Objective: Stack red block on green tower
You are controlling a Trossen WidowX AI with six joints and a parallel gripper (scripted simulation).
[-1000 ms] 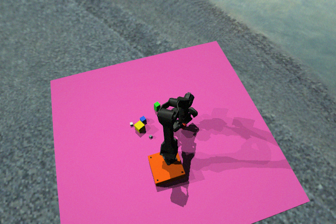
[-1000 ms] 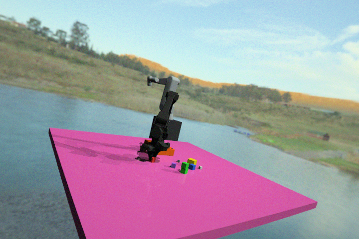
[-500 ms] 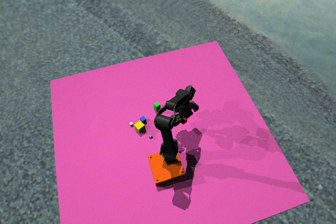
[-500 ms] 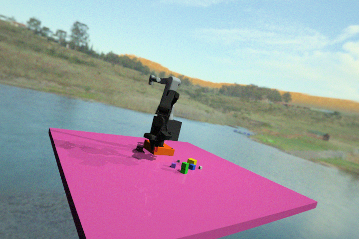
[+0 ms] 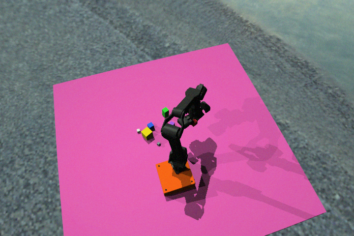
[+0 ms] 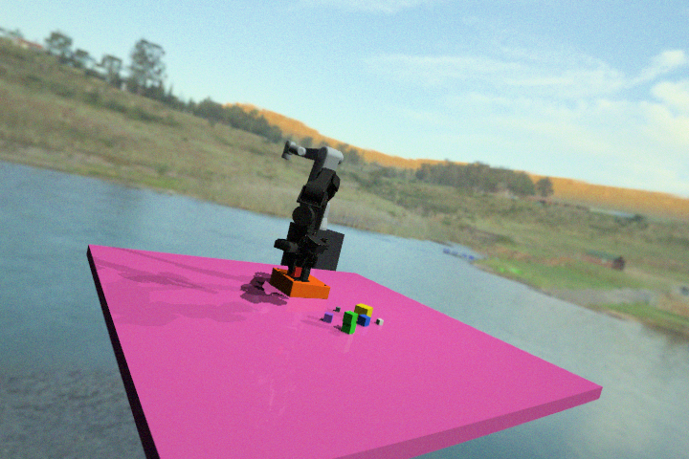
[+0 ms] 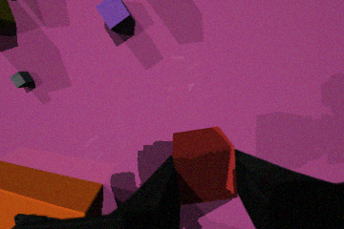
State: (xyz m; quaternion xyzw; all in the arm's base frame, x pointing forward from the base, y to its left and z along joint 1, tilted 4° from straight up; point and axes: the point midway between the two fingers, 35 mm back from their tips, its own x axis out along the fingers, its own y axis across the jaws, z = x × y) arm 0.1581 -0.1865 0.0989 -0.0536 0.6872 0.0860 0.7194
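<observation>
Now: gripper tip 110 mm short of the small purple cube, 80 mm to the right of it and 110 mm above it. Also, from my gripper tip: blue cube 160 mm ahead, 200 mm to the left, 110 mm below; red block 10 mm above; yellow cube 120 mm ahead, 240 mm to the left, 100 mm below.
</observation>
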